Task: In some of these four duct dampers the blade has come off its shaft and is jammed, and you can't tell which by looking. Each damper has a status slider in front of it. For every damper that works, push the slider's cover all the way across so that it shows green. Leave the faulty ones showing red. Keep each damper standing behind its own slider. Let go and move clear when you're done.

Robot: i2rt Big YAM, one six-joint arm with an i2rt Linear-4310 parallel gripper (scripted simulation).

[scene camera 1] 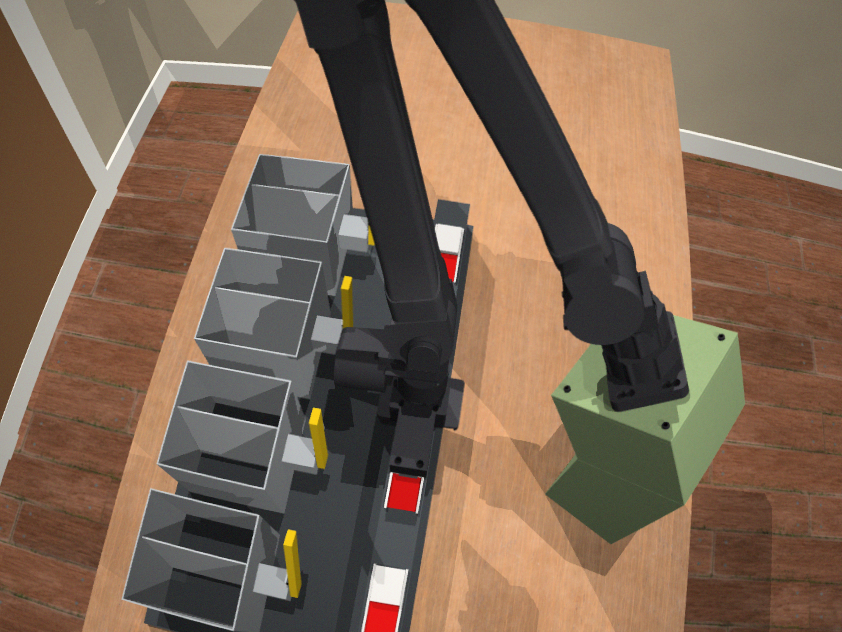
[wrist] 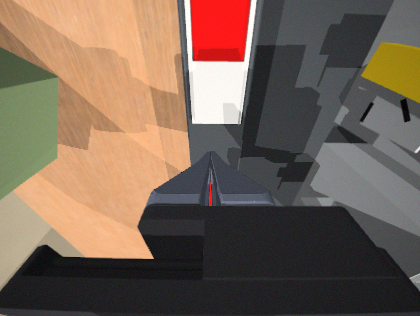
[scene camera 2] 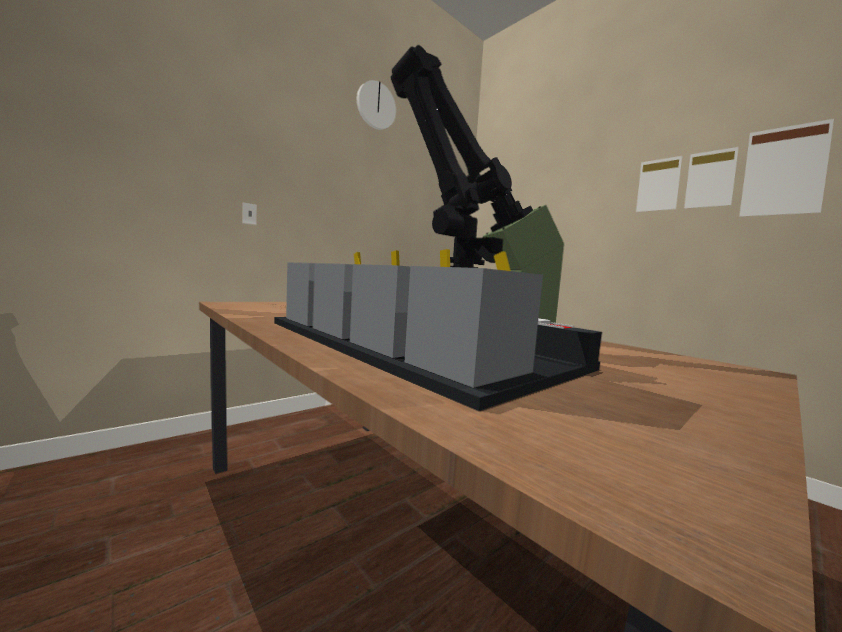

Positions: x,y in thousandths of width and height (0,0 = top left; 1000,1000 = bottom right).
Labels:
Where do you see a damper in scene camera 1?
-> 181,890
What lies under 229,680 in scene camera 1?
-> A damper.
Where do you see a damper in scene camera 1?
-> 347,338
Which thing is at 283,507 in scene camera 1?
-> A damper.

